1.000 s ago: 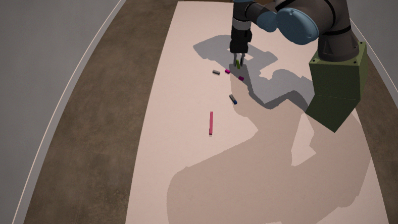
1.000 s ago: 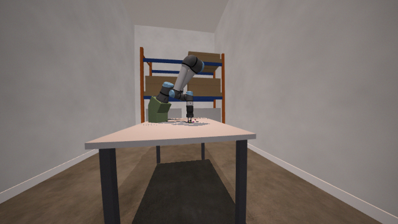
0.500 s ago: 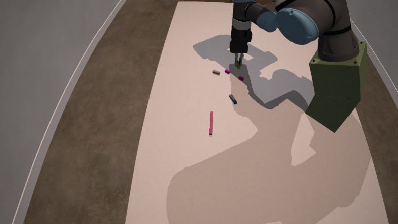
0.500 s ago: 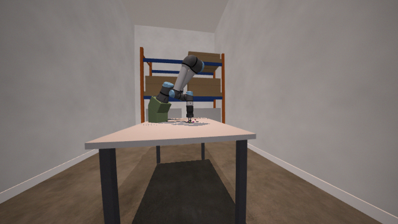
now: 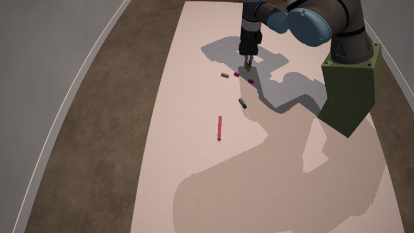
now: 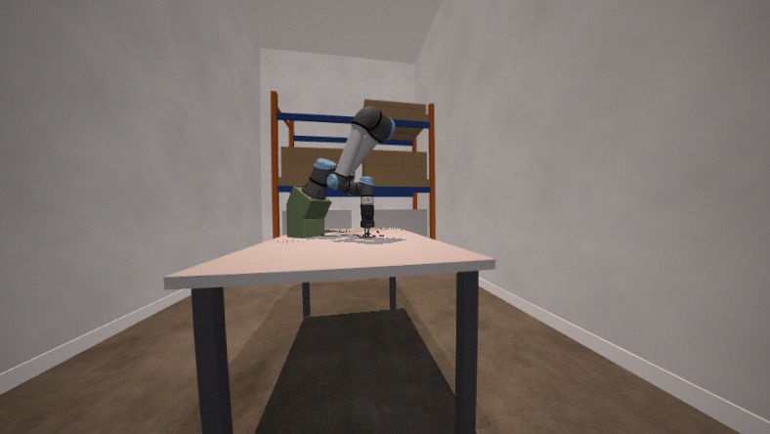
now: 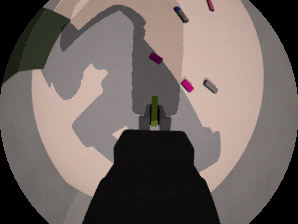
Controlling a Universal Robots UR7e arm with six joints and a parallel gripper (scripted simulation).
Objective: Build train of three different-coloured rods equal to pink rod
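Now: hand 21 cm to the right of the blue rod, 1 cm short of it and 1 cm above it. From my hand the other things lie so: lime rod (1 cm below); pink rod (31 cm to the left, 9 cm ahead, 1 cm below); magenta rod (9 cm to the left, 1 cm below, 1 cm behind).
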